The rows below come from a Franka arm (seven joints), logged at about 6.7 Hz.
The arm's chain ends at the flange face. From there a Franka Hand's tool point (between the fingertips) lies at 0.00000 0.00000 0.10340 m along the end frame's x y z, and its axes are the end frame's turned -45 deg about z.
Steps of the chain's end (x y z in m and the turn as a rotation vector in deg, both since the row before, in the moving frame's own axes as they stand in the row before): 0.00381, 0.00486, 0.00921, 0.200, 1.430, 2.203; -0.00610, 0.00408, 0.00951, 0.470, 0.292, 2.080; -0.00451, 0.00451, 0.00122, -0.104, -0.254, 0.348; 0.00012, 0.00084, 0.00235, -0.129, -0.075, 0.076; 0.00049, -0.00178, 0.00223, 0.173, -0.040, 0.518; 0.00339, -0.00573, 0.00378, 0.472, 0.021, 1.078; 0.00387, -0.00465, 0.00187, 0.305, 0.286, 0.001; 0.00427, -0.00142, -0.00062, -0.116, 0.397, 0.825; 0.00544, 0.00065, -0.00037, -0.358, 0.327, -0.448
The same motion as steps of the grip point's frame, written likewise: 0.00131, 0.00774, 0.00918, -0.870, 1.153, 2.203; -0.00622, -0.00164, 0.00951, 0.126, 0.539, 2.080; -0.00683, -0.00019, 0.00122, 0.106, -0.253, 0.348; -0.00077, 0.00075, 0.00235, -0.038, -0.144, 0.076; 0.00178, -0.00118, 0.00223, 0.151, 0.094, 0.518; 0.00708, -0.00222, 0.00378, 0.319, 0.349, 1.078; 0.00678, -0.00058, 0.00187, 0.013, 0.418, 0.001; 0.00438, 0.00267, -0.00062, -0.363, 0.199, 0.825; 0.00335, 0.00518, -0.00037, -0.484, -0.022, -0.448
